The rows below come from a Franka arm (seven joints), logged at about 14 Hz.
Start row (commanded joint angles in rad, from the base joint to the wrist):
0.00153 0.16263 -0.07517 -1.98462 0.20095 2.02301 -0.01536
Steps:
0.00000 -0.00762 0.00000 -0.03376 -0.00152 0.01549 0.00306
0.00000 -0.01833 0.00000 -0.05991 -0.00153 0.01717 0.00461
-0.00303 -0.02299 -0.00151 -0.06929 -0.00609 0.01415 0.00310
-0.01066 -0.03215 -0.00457 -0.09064 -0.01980 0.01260 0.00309
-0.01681 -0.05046 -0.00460 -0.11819 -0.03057 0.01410 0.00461
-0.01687 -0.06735 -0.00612 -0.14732 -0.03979 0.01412 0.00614
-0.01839 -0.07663 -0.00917 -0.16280 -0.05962 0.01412 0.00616
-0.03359 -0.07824 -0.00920 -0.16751 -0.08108 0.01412 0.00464
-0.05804 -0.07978 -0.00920 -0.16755 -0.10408 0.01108 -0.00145
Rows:
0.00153 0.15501 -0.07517 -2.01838 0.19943 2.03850 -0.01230
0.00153 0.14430 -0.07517 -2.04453 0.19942 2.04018 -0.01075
-0.00150 0.13964 -0.07668 -2.05391 0.19486 2.03716 -0.01226
-0.00913 0.13048 -0.07974 -2.07526 0.18115 2.03561 -0.01227
-0.01528 0.11217 -0.07977 -2.10281 0.17038 2.03711 -0.01075
-0.01534 0.09528 -0.08129 -2.13194 0.16116 2.03713 -0.00922
-0.01686 0.08600 -0.08434 -2.14742 0.14133 2.03713 -0.00920
-0.03206 0.08439 -0.08437 -2.15213 0.11987 2.03713 -0.01072
-0.05651 0.08285 -0.08437 -2.15217 0.09687 2.03409 -0.01681

